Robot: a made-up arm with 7 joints.
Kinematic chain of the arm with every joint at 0, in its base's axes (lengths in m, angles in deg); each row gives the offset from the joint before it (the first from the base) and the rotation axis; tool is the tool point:
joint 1: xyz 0 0 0 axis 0 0.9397 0.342
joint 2: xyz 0 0 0 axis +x
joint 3: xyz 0 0 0 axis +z
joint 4: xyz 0.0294 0 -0.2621 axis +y
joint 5: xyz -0.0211 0 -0.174 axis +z
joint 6: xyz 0 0 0 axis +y
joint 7: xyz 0 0 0 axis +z
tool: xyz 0 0 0
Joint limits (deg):
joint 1: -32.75..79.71
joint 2: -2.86..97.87
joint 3: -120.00..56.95
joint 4: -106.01..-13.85
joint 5: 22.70..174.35
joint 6: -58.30..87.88
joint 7: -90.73..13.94
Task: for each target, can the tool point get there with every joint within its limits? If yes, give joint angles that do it. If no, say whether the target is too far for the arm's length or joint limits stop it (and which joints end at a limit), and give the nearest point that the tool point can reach.
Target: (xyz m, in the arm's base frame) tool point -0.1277 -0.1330 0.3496
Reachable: no: joint limits stop it (at a limit: joint 1, joint 3, joint 4) | nearest point -0.3049 -0.0415 0.0355 | short by 0.372 m
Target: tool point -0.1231 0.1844 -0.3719
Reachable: yes | joints 29.79 20.91 21.90 -32.74 58.50 2.03 -53.62
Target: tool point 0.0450 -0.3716 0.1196
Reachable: no: joint limits stop it (at a limit: joint 1, joint 2, joint 3, joint 4) | nearest point -0.1636 -0.2624 -0.0176 | short by 0.272 m
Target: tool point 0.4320 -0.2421 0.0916
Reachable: no: too far | nearest point 0.2661 -0.1193 -0.1043 | short by 0.285 m
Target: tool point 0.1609 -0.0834 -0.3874
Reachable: yes | joints -17.51 5.72 -65.17 -39.97 52.56 -22.94 -42.13
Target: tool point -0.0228 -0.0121 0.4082
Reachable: no: joint limits stop it (at a limit: joint 1, joint 2, joint 3, joint 4) | nearest point 0.0298 0.1949 0.2389 | short by 0.272 m
